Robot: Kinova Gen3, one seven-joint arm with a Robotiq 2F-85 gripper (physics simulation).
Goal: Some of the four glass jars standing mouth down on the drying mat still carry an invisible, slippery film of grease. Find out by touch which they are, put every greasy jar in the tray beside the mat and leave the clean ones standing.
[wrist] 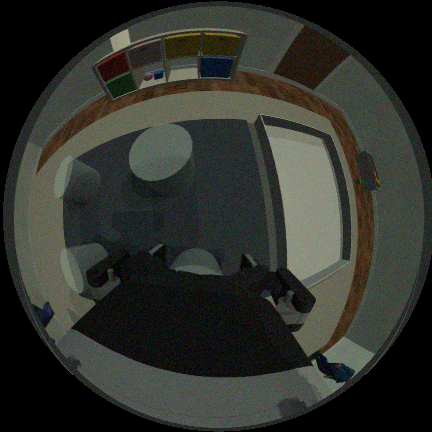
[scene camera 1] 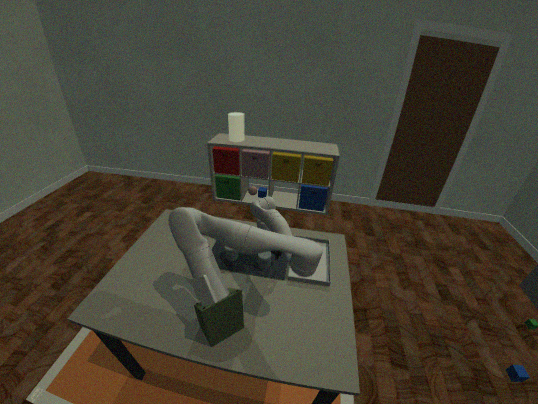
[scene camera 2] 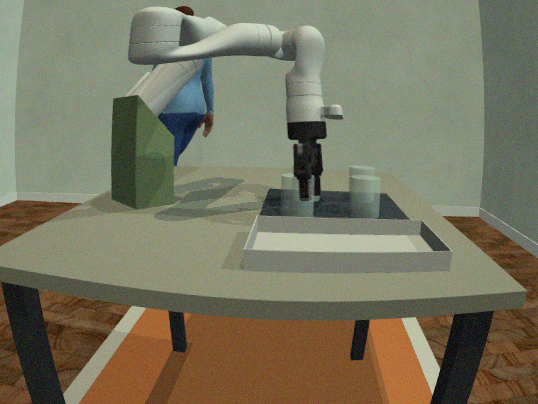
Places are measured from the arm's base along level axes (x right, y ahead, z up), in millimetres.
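Pixels of known places: gripper, between the fingertips: (wrist: pixel 202 258) (scene camera 1: pixel 268 256) (scene camera 2: pixel 311 198); arm's base, origin of its link: (scene camera 1: pixel 217 298) (scene camera 2: pixel 138 112).
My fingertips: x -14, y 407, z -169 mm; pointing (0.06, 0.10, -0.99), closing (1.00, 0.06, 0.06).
Observation:
Ahead of a thing's pixels: the offset from my fingertips to its top centre. Level surfaces: height alone.
My gripper (scene camera 2: pixel 310 194) (wrist: pixel 202 258) is open, lowered over the near jar @(dz +41, dx -5, dy -29 mm) (scene camera 1: pixel 264 259) (scene camera 2: pixel 290 201) (wrist: pixel 197 265) on the tray side. Its fingers stand on either side of that jar with gaps in the wrist view; the lower contact zone is hidden. A second tray-side jar @(dz +41, dx -62, dy +98 mm) (scene camera 2: pixel 365 197) (wrist: pixel 161 152) stands farther from the arm base. Two more jars, one @(dz +41, dx -228, dy +62 mm) (scene camera 2: pixel 362 171) (wrist: pixel 77 181) far and one @(dz +41, dx -178, dy -62 mm) (scene camera 1: pixel 229 256) (wrist: pixel 82 267) near the base, stand in the row away from the tray. All four are upright on the dark mat @(dz -38 mm) (scene camera 2: pixel 332 209) (wrist: pixel 227 175). The tray @(dz -11, dx +187, dy +117 mm) (scene camera 1: pixel 329 260) (scene camera 2: pixel 345 261) holds no jar.
The green base block (scene camera 1: pixel 220 320) (scene camera 2: pixel 135 150) carries the arm, which hides part of the mat in scene camera 1. A person (scene camera 2: pixel 187 97) (wrist: pixel 336 371) stands behind the arm. A cube shelf (scene camera 1: pixel 280 143) stands beyond the table.

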